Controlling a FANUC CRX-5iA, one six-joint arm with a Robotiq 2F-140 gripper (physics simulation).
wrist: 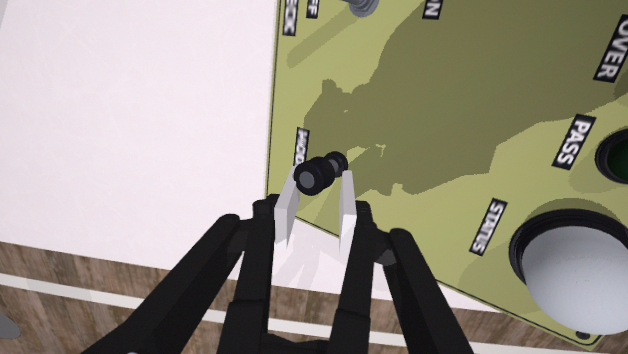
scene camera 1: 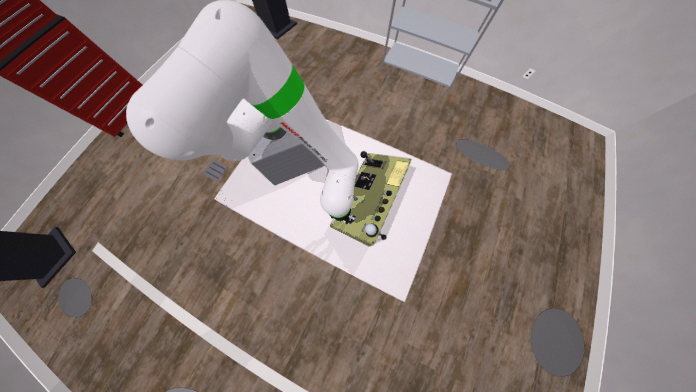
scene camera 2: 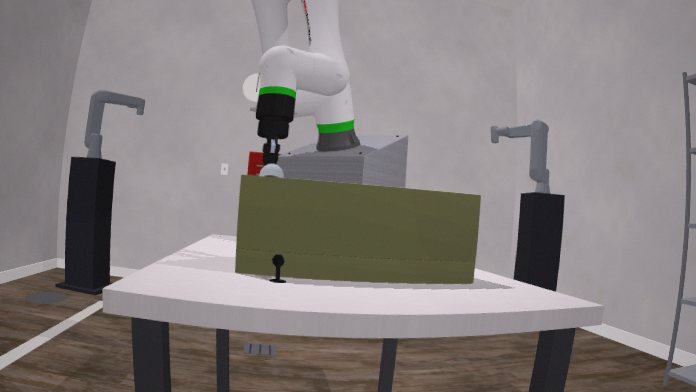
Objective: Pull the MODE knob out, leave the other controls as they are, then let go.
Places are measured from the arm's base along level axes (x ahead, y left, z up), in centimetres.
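Where they show: gripper, between the fingertips: [wrist: 320, 184] [scene camera 1: 342, 220]; arm's base, origin of its link: [scene camera 1: 272, 124] [scene camera 2: 338, 146].
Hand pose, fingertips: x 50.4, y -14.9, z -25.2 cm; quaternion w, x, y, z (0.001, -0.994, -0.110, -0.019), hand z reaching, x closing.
Things, the pixels of their centre, and the offset from my fingertips. "*": a spot on its surface instead.
- black MODE knob, middle of its body: [wrist: 306, 180] dx -1.4, dy +1.6, dz +3.4 cm
- pale STATUS dome, a spot on its surface: [wrist: 575, 285] [scene camera 1: 367, 225] * dx +11.9, dy +3.4, dz +10.8 cm
- green PASS button, a spot on its surface: [wrist: 619, 157] * dx +12.7, dy +9.3, dz +8.1 cm
- metal toggle, a spot on its surface: [wrist: 363, 6] * dx -0.9, dy +13.2, dz +0.2 cm
- black lever, middle of its body: [scene camera 1: 363, 154] dx -11.3, dy +36.5, dz +4.3 cm
- small black knob, a spot on its surface: [scene camera 2: 278, 261] * dx +21.6, dy +6.5, dz -6.7 cm
The black MODE knob [wrist: 312, 176] stands on its short stem near a corner of the olive control panel [scene camera 1: 370, 207] [scene camera 2: 357, 230] [wrist: 425, 225], beside its partly covered label [wrist: 301, 145]. My gripper [scene camera 1: 350, 218] [scene camera 2: 270, 159] [wrist: 320, 184] is partly closed around the knob. In the wrist view the left pad is right at the knob's side, and a narrow gap shows between the knob and the right pad. Contact on the left cannot be made out. The knob is too small to tell in scene camera 1 and does not show in scene camera 2.
A pale STATUS dome [scene camera 1: 370, 229] [scene camera 2: 271, 171] [wrist: 575, 285], a green PASS button [wrist: 619, 157] and a metal toggle [wrist: 363, 6] stand on the panel. A black lever [scene camera 1: 364, 154] is at its far end. A small black knob [scene camera 1: 383, 237] [scene camera 2: 278, 261] stands beside it on the white table [scene camera 1: 425, 200] [scene camera 2: 350, 322].
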